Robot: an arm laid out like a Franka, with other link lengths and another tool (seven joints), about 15 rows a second.
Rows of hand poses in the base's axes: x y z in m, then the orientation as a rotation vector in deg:
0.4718, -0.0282, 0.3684, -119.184, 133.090, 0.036
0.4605, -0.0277, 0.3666, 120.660, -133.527, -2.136
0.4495, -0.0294, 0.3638, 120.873, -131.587, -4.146
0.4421, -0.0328, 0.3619, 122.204, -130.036, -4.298
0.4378, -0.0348, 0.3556, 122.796, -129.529, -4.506
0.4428, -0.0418, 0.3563, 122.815, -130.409, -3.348
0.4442, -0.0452, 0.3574, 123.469, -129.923, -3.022
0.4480, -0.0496, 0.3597, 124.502, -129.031, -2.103
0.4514, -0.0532, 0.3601, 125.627, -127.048, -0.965
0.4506, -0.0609, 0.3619, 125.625, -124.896, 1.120
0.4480, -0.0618, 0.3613, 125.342, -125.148, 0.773
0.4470, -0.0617, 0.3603, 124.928, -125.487, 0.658
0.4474, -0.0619, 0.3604, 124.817, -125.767, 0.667
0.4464, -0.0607, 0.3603, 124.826, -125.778, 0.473
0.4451, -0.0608, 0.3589, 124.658, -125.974, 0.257
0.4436, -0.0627, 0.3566, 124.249, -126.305, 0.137
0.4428, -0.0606, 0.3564, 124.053, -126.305, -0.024
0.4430, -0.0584, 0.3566, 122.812, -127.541, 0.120
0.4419, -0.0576, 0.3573, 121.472, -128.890, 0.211
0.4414, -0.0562, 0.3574, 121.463, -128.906, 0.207
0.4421, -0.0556, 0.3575, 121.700, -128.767, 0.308
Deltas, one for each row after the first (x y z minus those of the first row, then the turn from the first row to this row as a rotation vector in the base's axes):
-0.0113, 0.0005, -0.0018, 0.081, 1.904, 0.530
-0.0223, -0.0012, -0.0046, 0.203, 3.698, 1.481
-0.0297, -0.0046, -0.0065, 0.116, 3.924, 2.785
-0.0340, -0.0066, -0.0128, 0.240, 3.977, 3.287
-0.0290, -0.0136, -0.0121, 0.102, 3.011, 2.900
-0.0276, -0.0170, -0.0110, 0.002, 2.800, 3.415
-0.0238, -0.0214, -0.0087, -0.406, 2.358, 4.279
-0.0204, -0.0250, -0.0083, -1.386, 2.342, 5.673
-0.0212, -0.0327, -0.0065, -3.413, 2.573, 6.635
-0.0238, -0.0336, -0.0071, -3.260, 2.743, 6.393
-0.0248, -0.0335, -0.0081, -3.237, 2.835, 6.049
-0.0244, -0.0337, -0.0080, -3.159, 2.743, 5.870
-0.0254, -0.0325, -0.0081, -3.057, 2.817, 5.871
-0.0267, -0.0326, -0.0095, -2.938, 2.896, 5.706
-0.0282, -0.0345, -0.0118, -2.911, 2.989, 5.369
-0.0290, -0.0324, -0.0120, -2.925, 3.162, 5.279
-0.0288, -0.0302, -0.0118, -2.970, 3.093, 4.145
-0.0299, -0.0294, -0.0111, -2.969, 3.024, 2.914
-0.0304, -0.0280, -0.0110, -2.963, 3.022, 2.903
-0.0297, -0.0274, -0.0109, -2.972, 2.931, 3.076

